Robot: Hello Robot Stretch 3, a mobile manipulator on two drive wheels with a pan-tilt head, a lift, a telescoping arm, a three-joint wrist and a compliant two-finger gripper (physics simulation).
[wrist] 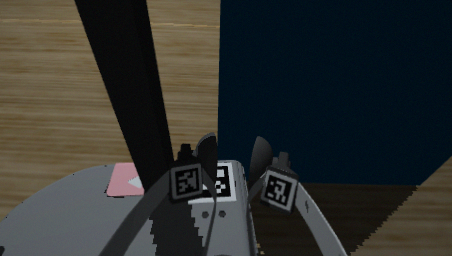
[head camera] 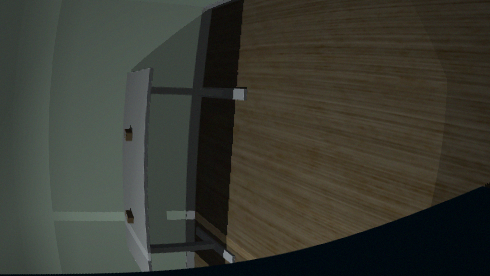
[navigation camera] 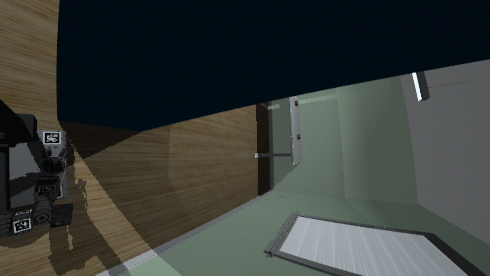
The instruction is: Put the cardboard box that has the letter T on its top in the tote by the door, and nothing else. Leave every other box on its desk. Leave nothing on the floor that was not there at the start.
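Pixels of known places: gripper, fingertip midpoint: [wrist: 234,153] [navigation camera: 56,148]; robot's base, origin of the base link: [navigation camera: 53,163].
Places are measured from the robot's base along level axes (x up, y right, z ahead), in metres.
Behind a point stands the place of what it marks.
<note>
Two small brown boxes, one [head camera: 128,135] @(y -0.135, x 0.753, z 2.605 m) [navigation camera: 298,136] @(y -0.137, x 0.749, z 2.605 m) and another [head camera: 130,217] @(y -0.760, x 0.747, z 2.653 m) [navigation camera: 296,103] @(y -0.753, x 0.750, z 2.663 m), stand apart on a white desk [head camera: 136,175] @(y -0.401, x 0.720, z 2.476 m) [navigation camera: 295,120] @(y -0.429, x 0.720, z 2.590 m) across the room by the green wall. They are too small for any letter on top to be read. My gripper [wrist: 234,153] @(y -0.078, x 0.277, z 0.015 m) is open and empty, with a gap between its two fingertips. It hangs over the edge of my own grey base [wrist: 90,220] @(y -0.085, x 0.160, z -0.141 m), close to a large dark blue surface [head camera: 425,240] @(y -0.207, x 0.714, z 0.350 m) [navigation camera: 200,60] @(y -0.222, x 1.040, z 0.197 m) [wrist: 325,90] @(y -0.225, x 0.237, z 0.169 m). The tote does not show in the current views.
The dark blue surface stands right beside my base and hides much of the room. My black mast [wrist: 125,85] @(y -0.116, x 0.318, z -0.068 m) rises beside the gripper. The far desk has grey legs with white feet [head camera: 240,94] @(y 0.167, x 0.025, z 2.296 m) [navigation camera: 256,155] @(y 0.168, x 0.025, z 2.322 m). A white framed panel [navigation camera: 360,245] @(y 0.859, x 1.449, z 1.425 m) is on the green wall.
</note>
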